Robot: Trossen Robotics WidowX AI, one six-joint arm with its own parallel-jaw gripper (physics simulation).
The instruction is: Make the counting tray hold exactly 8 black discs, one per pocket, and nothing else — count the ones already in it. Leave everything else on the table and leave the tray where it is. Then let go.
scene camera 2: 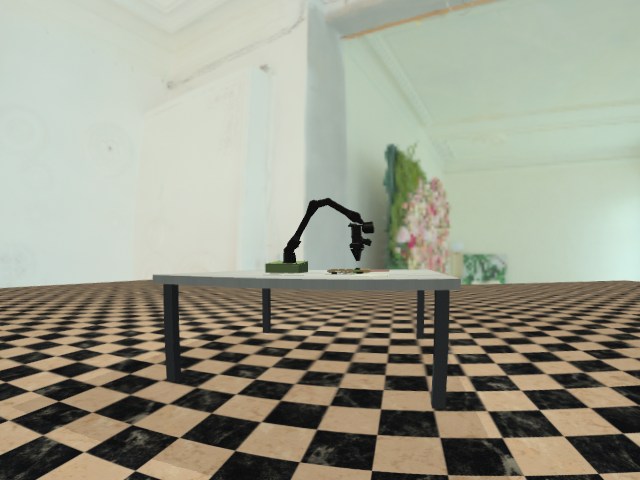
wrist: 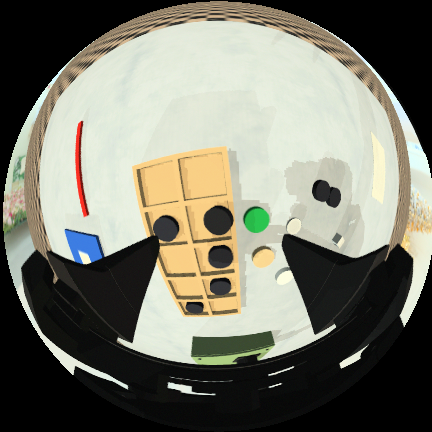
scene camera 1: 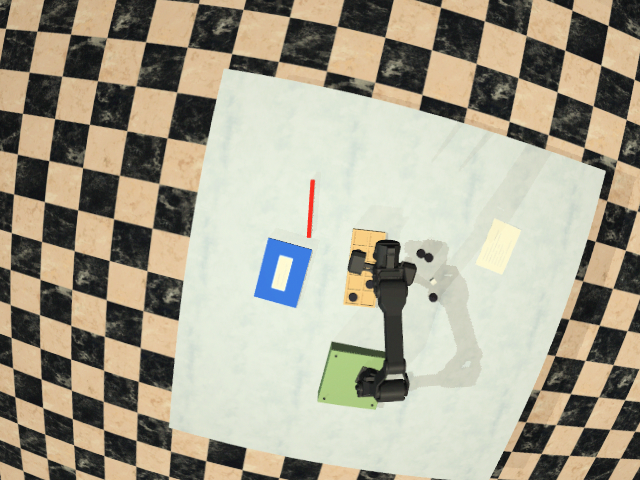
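Note:
The tan counting tray (scene camera 1: 361,237) (wrist: 204,175) has two columns of five pockets. In the wrist view, black discs lie in the second row's left pocket (wrist: 166,228) and right pocket (wrist: 218,220), the right pockets of rows three (wrist: 220,256) and four (wrist: 220,286), and the near-left pocket (wrist: 194,307). The other pockets show bare floors. Two loose black discs (scene camera 1: 420,253) (wrist: 321,190) (scene camera 1: 429,257) (wrist: 333,197) touch or overlap right of the tray; another black disc (scene camera 1: 433,297) lies nearer the base. My gripper (scene camera 2: 357,259) (wrist: 221,241) is open and empty above the tray.
Right of the tray lie a green disc (wrist: 256,219), a tan disc (wrist: 263,256), two whitish discs (wrist: 293,225) (wrist: 284,276) and a small block (wrist: 338,240). A blue panel (scene camera 1: 263,273), red bar (scene camera 1: 311,208), cream sheet (scene camera 1: 498,246) and green base block (scene camera 1: 341,377) are also around.

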